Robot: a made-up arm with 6 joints. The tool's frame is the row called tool.
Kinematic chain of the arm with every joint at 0, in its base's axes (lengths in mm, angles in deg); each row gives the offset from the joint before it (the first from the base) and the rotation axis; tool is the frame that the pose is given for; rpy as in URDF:
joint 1: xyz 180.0 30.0 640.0 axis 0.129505 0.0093 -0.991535
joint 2: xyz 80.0 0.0 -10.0 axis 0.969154 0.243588 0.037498
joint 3: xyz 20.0 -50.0 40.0 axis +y
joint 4: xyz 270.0 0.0 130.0 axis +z
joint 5: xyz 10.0 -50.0 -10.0 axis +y
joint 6: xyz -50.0 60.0 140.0 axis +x
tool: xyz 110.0 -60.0 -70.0 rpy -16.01 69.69 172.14
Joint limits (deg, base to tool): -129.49..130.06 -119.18..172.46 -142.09..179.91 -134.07..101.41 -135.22..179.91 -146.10..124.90
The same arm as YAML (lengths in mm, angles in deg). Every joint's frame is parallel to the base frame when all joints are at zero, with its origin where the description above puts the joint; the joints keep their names.
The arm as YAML. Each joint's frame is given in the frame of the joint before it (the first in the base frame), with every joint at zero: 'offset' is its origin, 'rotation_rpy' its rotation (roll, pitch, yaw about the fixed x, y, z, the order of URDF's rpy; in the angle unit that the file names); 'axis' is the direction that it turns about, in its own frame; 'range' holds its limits. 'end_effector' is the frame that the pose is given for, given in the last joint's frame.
length_unit: mm
angle_unit: deg
chain:
  - id: joint 1
    offset: [180.0, 30.0, 640.0]
    rotation_rpy: [0.0, 0.0, 0.0]
    axis: [0.129505, 0.0093, -0.991535]
    range: [-129.49, 130.06]
  - id: joint 2
    offset: [80.0, 0.0, -10.0]
    rotation_rpy: [0.0, 0.0, 0.0]
    axis: [0.969154, 0.243588, 0.037498]
    range: [-119.18, 172.46]
  - id: joint 3
    offset: [20.0, -50.0, 40.0]
    rotation_rpy: [0.0, 0.0, 0.0]
    axis: [0.0, 1.0, 0.0]
    range: [-142.09, 179.91]
  - id: joint 4
    offset: [270.0, 0.0, 130.0]
    rotation_rpy: [0.0, 0.0, 0.0]
    axis: [0.0, 0.0, 1.0]
    range: [-134.07, 101.41]
  - id: joint 5
    offset: [10.0, -50.0, -10.0]
    rotation_rpy: [0.0, 0.0, 0.0]
    axis: [0.0, 1.0, 0.0]
    range: [-135.22, 179.91]
  - id: joint 6
    offset: [-50.0, 60.0, 140.0]
    rotation_rpy: [0.0, 0.0, 0.0]
    axis: [1.0, 0.0, 0.0]
    range: [-146.1, 124.9]
end_effector:
  offset: [110.0, -60.0, -70.0]
  rotation_rpy: [-16.01, 69.69, 172.14]

